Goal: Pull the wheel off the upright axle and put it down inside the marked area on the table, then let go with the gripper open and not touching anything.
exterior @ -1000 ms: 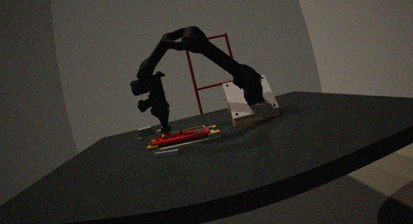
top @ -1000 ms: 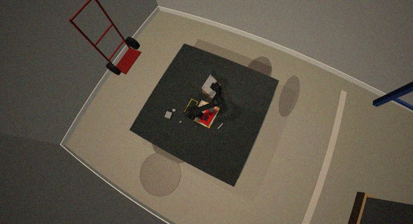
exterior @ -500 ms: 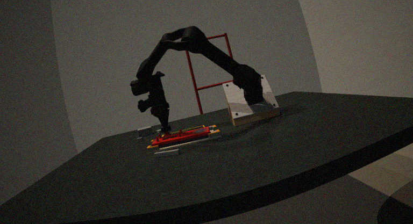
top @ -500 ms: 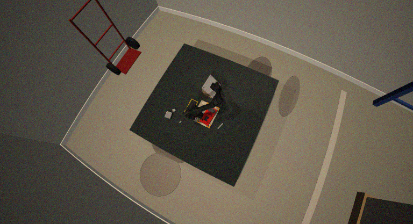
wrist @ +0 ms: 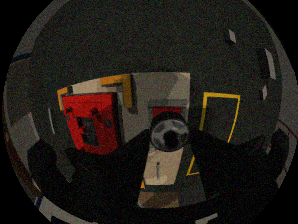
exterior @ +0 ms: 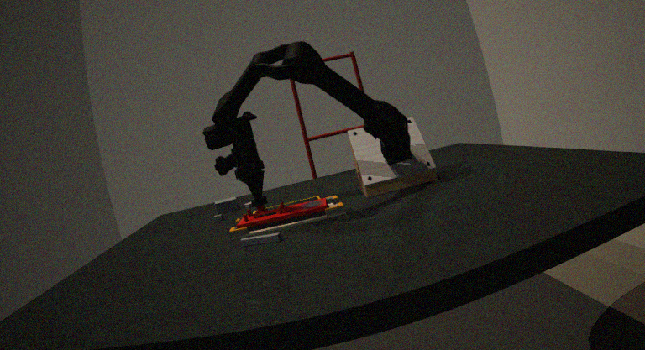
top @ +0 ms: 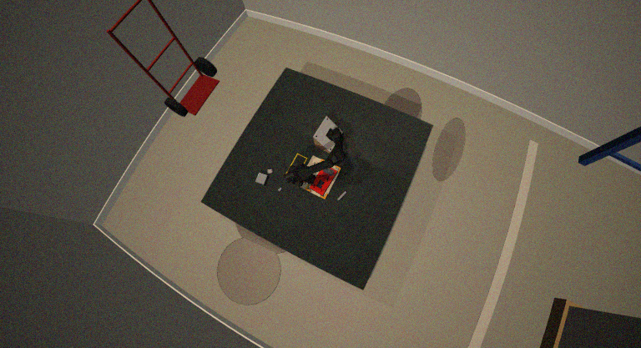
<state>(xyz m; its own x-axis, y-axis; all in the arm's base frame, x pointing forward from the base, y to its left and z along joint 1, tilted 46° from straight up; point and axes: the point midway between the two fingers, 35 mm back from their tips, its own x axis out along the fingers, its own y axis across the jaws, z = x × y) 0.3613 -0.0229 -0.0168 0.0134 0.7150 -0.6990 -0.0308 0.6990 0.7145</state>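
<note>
Now: the dark wheel right at my gripper tip.
</note>
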